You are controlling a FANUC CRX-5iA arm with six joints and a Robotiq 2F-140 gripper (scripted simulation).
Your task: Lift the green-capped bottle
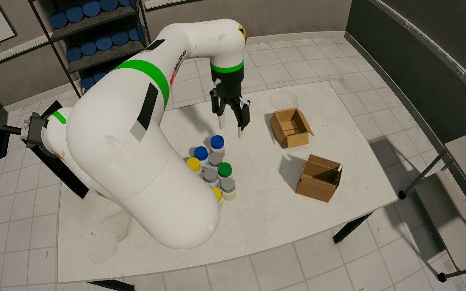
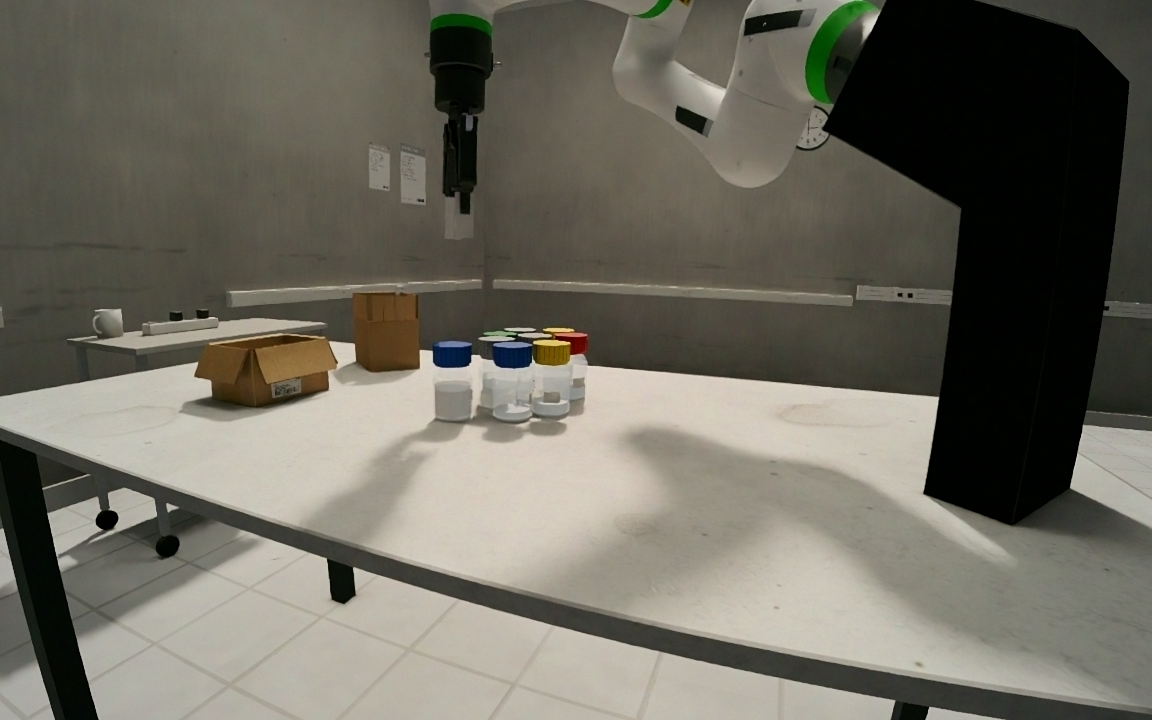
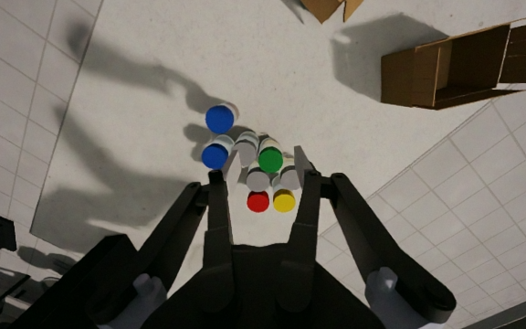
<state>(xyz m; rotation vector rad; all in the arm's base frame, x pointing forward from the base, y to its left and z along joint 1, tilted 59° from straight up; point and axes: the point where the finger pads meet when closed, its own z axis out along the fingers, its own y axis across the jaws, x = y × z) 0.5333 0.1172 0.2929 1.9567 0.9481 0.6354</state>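
The green-capped bottle is 6 cm behind my hand, 4 cm to the right of it and 24 cm below it. The rest, counted from my hand: red-capped bottle: 17 cm behind, 7 cm to the right, 24 cm below; then blue-capped bottle: 11 cm behind, 7 cm to the left, 24 cm below; then yellow-capped bottle: 16 cm behind, 4 cm to the left, 24 cm below.
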